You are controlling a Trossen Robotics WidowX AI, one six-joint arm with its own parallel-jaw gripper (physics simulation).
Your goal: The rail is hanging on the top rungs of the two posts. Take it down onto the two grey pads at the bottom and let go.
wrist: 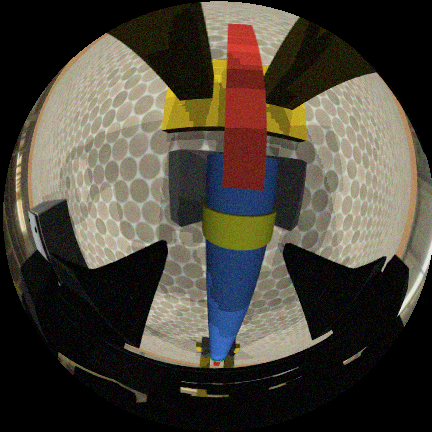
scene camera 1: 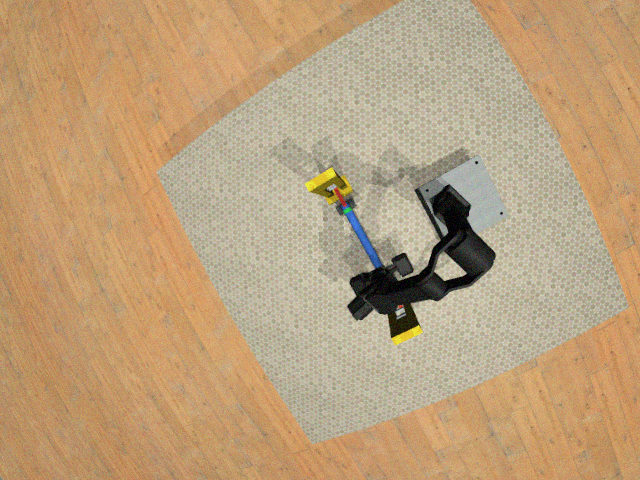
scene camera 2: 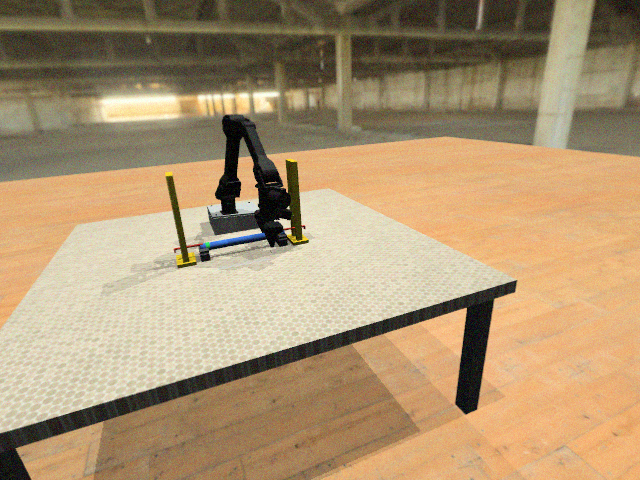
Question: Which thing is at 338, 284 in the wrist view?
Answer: The gripper.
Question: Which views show the gripper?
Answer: The wrist view, scene camera 1 and scene camera 2: all of them.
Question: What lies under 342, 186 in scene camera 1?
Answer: A yellow post.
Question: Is the gripper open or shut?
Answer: Open.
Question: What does the gripper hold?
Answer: Nothing.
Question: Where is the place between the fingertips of the gripper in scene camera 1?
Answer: At 380, 268
